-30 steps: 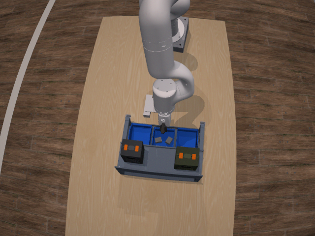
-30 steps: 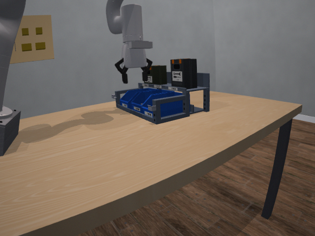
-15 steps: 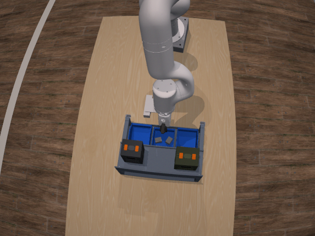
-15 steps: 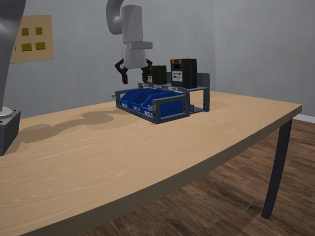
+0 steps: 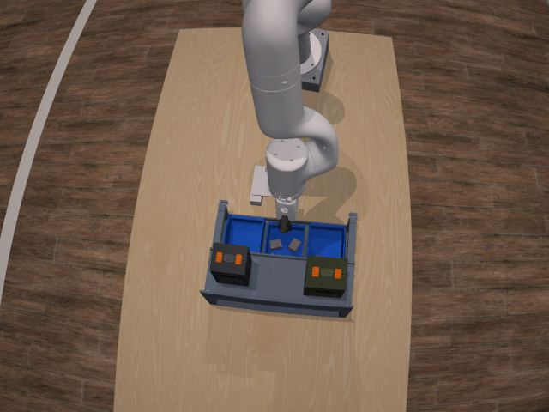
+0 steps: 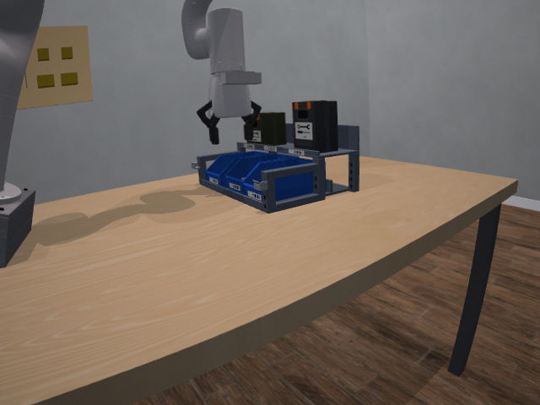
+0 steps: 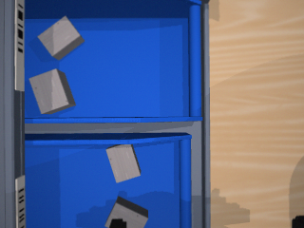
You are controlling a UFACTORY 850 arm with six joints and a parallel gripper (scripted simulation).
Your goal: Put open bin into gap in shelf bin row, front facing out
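My gripper is now 100 mm short of the grey shelf, 20 mm to the left of it and 70 mm above it. Round my hand: dark green tool case 180 mm ahead, 80 mm to the left, 10 mm above; black tool case 140 mm ahead, 140 mm to the right, 20 mm above.
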